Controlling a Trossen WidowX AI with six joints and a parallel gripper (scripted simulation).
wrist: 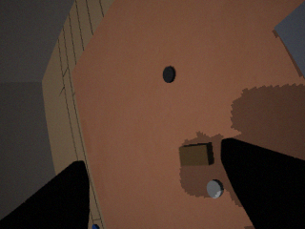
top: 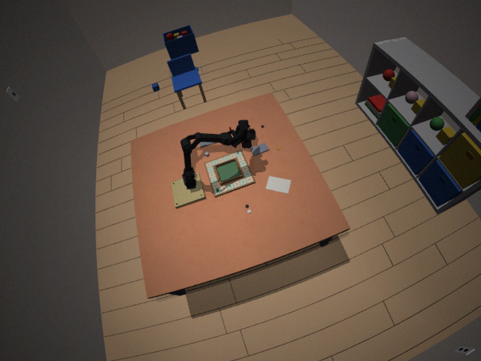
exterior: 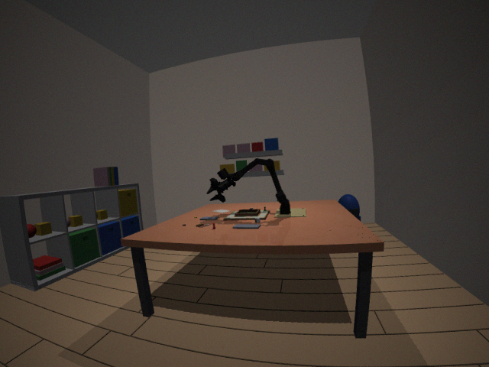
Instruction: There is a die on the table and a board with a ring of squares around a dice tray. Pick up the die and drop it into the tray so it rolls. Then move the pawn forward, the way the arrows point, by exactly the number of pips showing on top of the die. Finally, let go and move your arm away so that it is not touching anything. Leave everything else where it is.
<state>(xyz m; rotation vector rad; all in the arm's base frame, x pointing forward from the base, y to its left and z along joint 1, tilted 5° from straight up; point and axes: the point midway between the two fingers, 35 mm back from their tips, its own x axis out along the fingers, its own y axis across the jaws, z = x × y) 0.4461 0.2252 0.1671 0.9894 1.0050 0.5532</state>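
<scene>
Right now my gripper tip is 34 cm to the left of the dark green pawn, 27 cm past it and 14 cm above it. The rest, counted from my gripper tip: white card 35 cm to the right, 16 cm below, 13 cm ahead; green dice tray 21 cm to the right, 19 cm behind, 16 cm below.
</scene>
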